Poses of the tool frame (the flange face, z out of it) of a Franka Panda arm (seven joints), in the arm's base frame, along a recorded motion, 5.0 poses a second.
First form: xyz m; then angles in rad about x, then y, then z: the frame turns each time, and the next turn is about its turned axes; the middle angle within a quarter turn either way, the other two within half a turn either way.
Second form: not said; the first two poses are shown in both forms.
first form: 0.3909, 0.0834, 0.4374, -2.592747, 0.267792, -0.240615
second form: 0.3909, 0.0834, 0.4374, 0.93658, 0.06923, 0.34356, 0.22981, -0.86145, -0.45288
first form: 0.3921, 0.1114, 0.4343, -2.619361, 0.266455, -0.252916
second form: 0.3921, 0.1114, 0.4343, 0.93402, 0.08971, 0.34577, 0.24140, -0.87200, -0.42584
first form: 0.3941, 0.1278, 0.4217, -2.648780, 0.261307, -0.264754
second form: 0.3941, 0.1278, 0.4217, 0.93239, 0.11257, 0.34347, 0.25279, -0.88229, -0.39706
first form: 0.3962, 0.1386, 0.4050, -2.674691, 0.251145, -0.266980
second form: 0.3962, 0.1386, 0.4050, 0.93431, 0.12768, 0.33280, 0.25554, -0.89084, -0.37563
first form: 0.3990, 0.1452, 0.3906, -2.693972, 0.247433, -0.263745
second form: 0.3990, 0.1452, 0.3906, 0.93602, 0.13267, 0.32599, 0.25276, -0.89794, -0.36030
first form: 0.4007, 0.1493, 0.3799, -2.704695, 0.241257, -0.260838
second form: 0.4007, 0.1493, 0.3799, 0.93819, 0.13599, 0.31828, 0.25042, -0.90149, -0.35299
